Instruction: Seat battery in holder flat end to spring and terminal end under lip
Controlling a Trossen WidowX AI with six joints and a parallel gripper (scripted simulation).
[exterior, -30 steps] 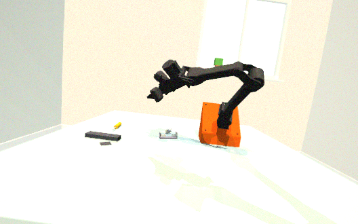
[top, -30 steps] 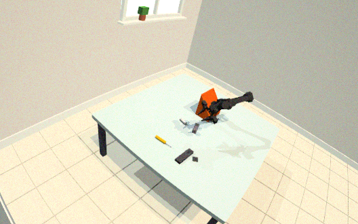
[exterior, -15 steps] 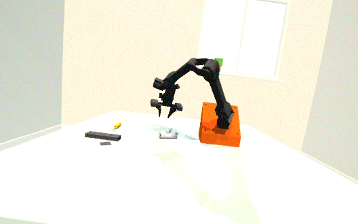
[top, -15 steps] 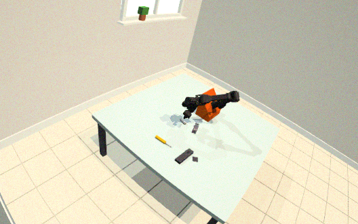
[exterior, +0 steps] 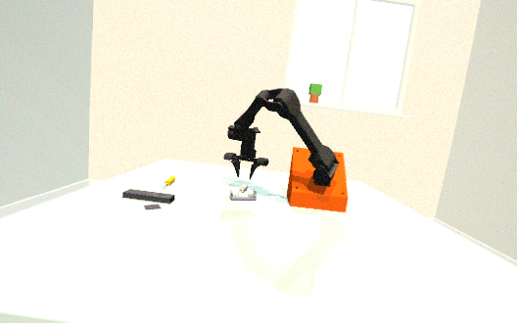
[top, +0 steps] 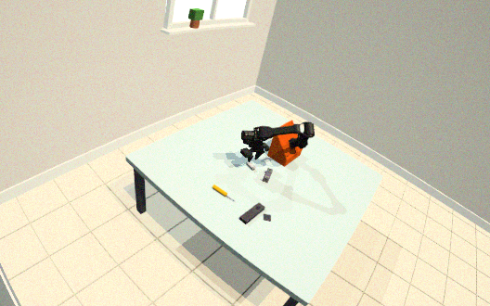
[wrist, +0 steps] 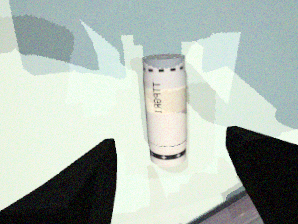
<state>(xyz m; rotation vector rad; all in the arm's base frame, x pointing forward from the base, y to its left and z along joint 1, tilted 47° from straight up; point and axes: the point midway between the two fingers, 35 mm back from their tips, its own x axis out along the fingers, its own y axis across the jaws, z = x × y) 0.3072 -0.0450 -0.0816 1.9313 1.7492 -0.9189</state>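
The grey-and-white battery is 40 mm below my gripper tip. The rest, counted from my gripper tip: dark flat bar: 290 mm ahead, 250 mm to the left, 40 mm below; small dark square: 250 mm ahead, 320 mm to the left, 50 mm below; yellow-handled screwdriver: 310 mm ahead, 70 mm to the left, 40 mm below.
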